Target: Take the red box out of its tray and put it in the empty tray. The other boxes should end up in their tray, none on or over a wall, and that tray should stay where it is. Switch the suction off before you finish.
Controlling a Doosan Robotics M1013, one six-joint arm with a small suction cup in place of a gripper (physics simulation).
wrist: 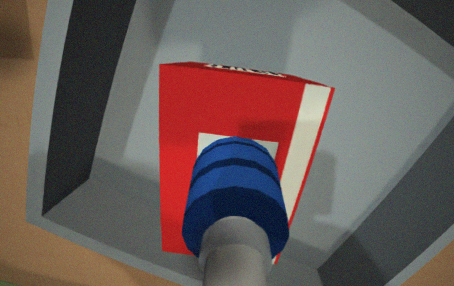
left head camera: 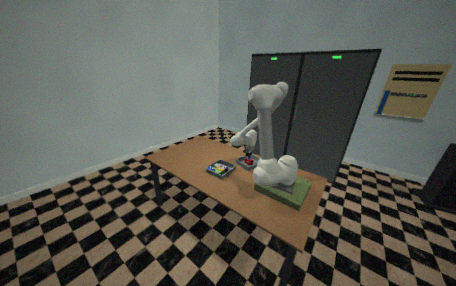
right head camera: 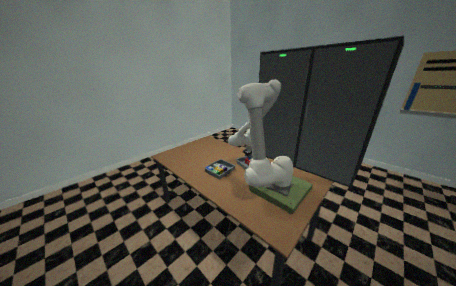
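Where they show: hand, its tool point: (wrist: 234, 161) (left head camera: 248, 159) (right head camera: 249, 160); arm's base, origin of its link: (left head camera: 283, 184) (right head camera: 279, 186).
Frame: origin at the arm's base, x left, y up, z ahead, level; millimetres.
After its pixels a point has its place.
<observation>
The red box (left head camera: 249, 161) {x -219, y 5, z 399 mm} (right head camera: 247, 161) {x -223, y -1, z 424 mm} (wrist: 225, 105) {x -246, y 17, z 443 mm} is inside the walls of the grey tray (left head camera: 244, 166) {x -157, y -34, z 429 mm} (wrist: 45, 125) {x -154, y -9, z 431 mm}, which holds no other box in the wrist view. My blue suction cup (left head camera: 248, 155) {x -249, y 6, z 419 mm} (wrist: 236, 150) is against the white patch on the box's top face, and the box hangs on it low in the tray. Whether the box's underside touches the tray floor is hard to tell. The other tray (left head camera: 214, 174) {x 125, y -38, z 629 mm} (right head camera: 213, 174) {x 124, y -37, z 616 mm} holds several small coloured boxes (left head camera: 219, 168) {x 47, y -8, z 619 mm} (right head camera: 218, 167) {x 33, y -7, z 622 mm}, too small to tell apart.
The arm's base stands on a green plate (left head camera: 295, 198) {x 126, y -3, z -117 mm} (right head camera: 295, 200) {x 93, y -4, z -150 mm} at one end of the wooden table (left head camera: 190, 155) {x -94, y -58, z 1112 mm} (right head camera: 190, 155) {x -66, y -59, z 1141 mm}. The arm partly hides the tray with the red box in the right head view. A dark cabinet (left head camera: 325, 100) (right head camera: 335, 100) stands behind the table.
</observation>
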